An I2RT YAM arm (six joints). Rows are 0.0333 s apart.
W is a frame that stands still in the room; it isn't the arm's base.
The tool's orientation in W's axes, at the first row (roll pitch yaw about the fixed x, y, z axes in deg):
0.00 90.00 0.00
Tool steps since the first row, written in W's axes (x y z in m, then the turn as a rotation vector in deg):
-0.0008 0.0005 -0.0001 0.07 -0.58 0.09
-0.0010 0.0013 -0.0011 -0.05 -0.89 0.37
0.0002 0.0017 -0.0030 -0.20 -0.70 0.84
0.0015 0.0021 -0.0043 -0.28 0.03 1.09
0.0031 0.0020 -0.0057 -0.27 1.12 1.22
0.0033 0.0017 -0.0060 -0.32 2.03 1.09
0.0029 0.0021 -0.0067 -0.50 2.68 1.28
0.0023 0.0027 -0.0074 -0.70 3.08 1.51
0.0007 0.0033 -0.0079 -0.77 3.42 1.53
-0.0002 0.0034 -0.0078 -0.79 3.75 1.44
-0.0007 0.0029 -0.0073 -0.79 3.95 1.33
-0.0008 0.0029 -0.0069 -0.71 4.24 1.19
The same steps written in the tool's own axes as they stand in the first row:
0.0001 0.0005 -0.0008 -0.09 -0.58 0.07
0.0011 0.0013 -0.0010 -0.37 -0.89 -0.05
0.0030 0.0017 0.0002 -0.84 -0.70 -0.20
0.0043 0.0021 0.0015 -1.09 0.03 -0.28
0.0057 0.0020 0.0031 -1.22 1.12 -0.27
0.0060 0.0017 0.0033 -1.09 2.03 -0.32
0.0067 0.0021 0.0029 -1.28 2.68 -0.50
0.0074 0.0027 0.0023 -1.51 3.08 -0.70
0.0079 0.0033 0.0007 -1.53 3.42 -0.77
0.0078 0.0034 -0.0002 -1.44 3.75 -0.79
0.0073 0.0029 -0.0007 -1.33 3.95 -0.79
0.0069 0.0029 -0.0008 -1.19 4.24 -0.71

